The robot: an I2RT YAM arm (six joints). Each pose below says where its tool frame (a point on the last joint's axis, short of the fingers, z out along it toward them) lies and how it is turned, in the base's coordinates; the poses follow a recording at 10 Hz.
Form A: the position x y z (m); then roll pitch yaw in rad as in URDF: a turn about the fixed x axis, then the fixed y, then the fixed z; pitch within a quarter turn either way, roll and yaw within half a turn.
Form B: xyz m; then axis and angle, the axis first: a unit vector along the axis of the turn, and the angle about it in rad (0 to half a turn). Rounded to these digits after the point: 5 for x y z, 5 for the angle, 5 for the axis.
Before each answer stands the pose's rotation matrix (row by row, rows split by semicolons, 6 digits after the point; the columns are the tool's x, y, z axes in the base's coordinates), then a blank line. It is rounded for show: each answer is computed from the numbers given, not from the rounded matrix.
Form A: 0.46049 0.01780 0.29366 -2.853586 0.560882 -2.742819
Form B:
-0.780346 -0.233059 0.580296; -0.328797 0.942248 -0.063719; -0.531933 -0.240522 -0.811909

0.46049 0.01780 0.29366 -0.15643 0.98405 -0.08470 2.54100
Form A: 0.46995 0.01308 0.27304 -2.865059 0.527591 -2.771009
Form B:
-0.805369 -0.220277 0.550326; -0.312914 0.946483 -0.079086; -0.503453 -0.235898 -0.831196

0.46995 0.01308 0.27304 -0.14664 0.98539 -0.08662 2.57744
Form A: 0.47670 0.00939 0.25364 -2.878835 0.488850 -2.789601
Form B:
-0.828743 -0.218435 0.515240; -0.304387 0.948524 -0.087469; -0.469611 -0.229322 -0.852571

0.47670 0.00939 0.25364 -0.14203 0.98611 -0.08606 2.61873
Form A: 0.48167 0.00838 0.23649 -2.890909 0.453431 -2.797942
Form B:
-0.846389 -0.224083 0.483128; -0.302880 0.948714 -0.090584; -0.438052 -0.222999 -0.870851

0.48167 0.00838 0.23649 -0.14178 0.98630 -0.08437 2.65571
